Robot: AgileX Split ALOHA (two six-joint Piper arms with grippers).
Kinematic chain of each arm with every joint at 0, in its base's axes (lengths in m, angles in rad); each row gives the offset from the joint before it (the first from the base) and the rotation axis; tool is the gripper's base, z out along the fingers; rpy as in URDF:
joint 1: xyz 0 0 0.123 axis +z
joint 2: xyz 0 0 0 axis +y
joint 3: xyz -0.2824 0 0.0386 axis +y
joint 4: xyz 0.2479 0 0.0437 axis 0.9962 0 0.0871
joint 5: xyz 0 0 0 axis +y
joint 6: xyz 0.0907 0 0.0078 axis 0.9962 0 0.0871
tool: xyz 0 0 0 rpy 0 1.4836 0
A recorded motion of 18 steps. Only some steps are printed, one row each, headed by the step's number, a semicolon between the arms.
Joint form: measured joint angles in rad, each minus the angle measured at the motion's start. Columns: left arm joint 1, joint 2, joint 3, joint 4, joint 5, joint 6; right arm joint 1, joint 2, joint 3, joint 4, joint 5, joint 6.
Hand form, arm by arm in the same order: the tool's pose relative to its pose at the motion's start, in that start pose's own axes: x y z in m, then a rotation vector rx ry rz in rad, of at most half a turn. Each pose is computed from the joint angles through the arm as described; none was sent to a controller.
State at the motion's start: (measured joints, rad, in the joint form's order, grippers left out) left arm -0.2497 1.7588 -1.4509 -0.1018 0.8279 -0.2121; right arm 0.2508 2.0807 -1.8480 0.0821 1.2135 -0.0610
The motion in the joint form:
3: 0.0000 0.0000 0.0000 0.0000 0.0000 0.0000; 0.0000 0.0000 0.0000 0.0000 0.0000 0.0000
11: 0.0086 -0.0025 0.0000 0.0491 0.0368 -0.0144; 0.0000 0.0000 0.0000 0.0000 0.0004 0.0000
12: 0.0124 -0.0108 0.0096 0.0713 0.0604 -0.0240; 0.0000 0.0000 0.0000 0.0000 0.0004 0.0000
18: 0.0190 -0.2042 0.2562 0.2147 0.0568 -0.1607; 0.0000 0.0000 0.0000 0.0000 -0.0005 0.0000
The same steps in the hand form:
3: 0.0000 0.0000 0.0000 0.0000 0.0000 0.0000; 0.0000 0.0000 0.0000 0.0000 0.0000 0.0000
11: 0.0015 0.0071 -0.0014 -0.0471 0.0240 0.0108; 0.0000 0.0000 0.0000 0.0000 0.0004 0.0000
12: 0.0046 0.0109 -0.0032 -0.0712 0.0436 0.0118; 0.0000 0.0000 0.0000 0.0000 0.0004 0.0000
18: 0.0534 0.0347 -0.0315 -0.1946 0.0549 -0.0362; 0.0000 0.0000 0.0000 0.0000 -0.0005 0.0000

